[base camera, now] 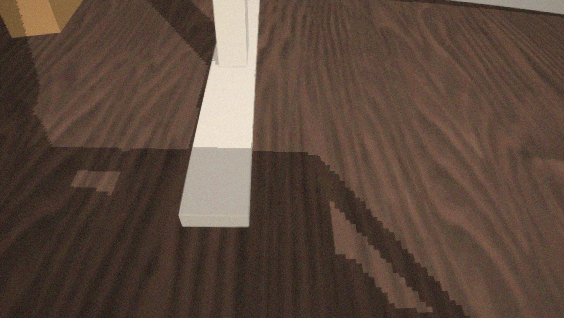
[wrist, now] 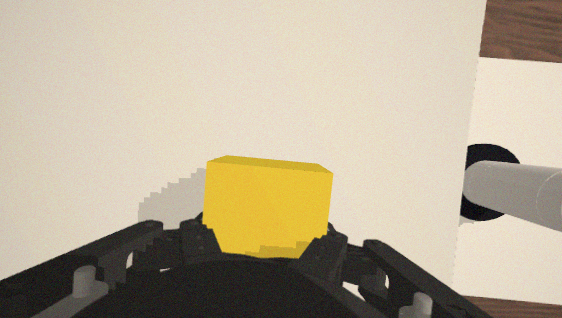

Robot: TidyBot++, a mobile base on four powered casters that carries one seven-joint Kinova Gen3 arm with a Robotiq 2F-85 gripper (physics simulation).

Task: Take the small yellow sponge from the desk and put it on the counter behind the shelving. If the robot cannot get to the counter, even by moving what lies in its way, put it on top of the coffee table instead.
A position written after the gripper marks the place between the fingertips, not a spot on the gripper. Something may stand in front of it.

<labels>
gripper: wrist 266,222; not seen in the base camera view (out of frame)
small yellow sponge: wrist 266,208; not seen in the base camera view (out of frame)
</labels>
